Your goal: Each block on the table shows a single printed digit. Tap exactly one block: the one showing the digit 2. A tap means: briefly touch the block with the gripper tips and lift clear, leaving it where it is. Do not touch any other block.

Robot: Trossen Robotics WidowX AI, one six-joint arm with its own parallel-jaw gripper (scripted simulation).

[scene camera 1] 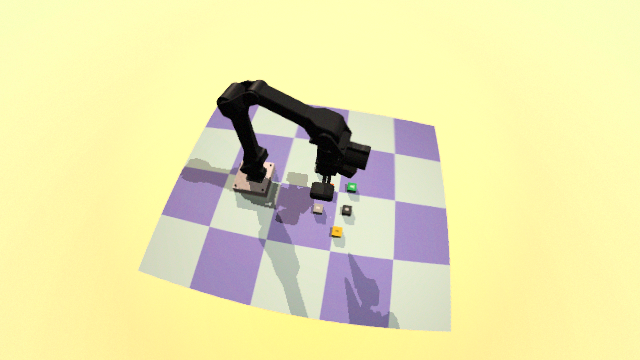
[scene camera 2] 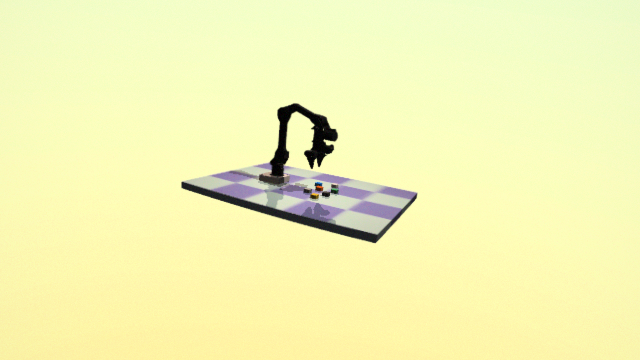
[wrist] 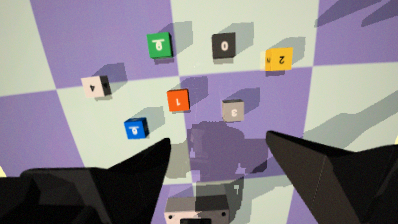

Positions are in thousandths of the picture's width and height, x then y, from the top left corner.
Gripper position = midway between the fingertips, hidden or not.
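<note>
Gripper (scene camera 1: 507, 510) open, holding nothing. Wrist view: gripper (wrist: 549, 623) visible too.
</note>
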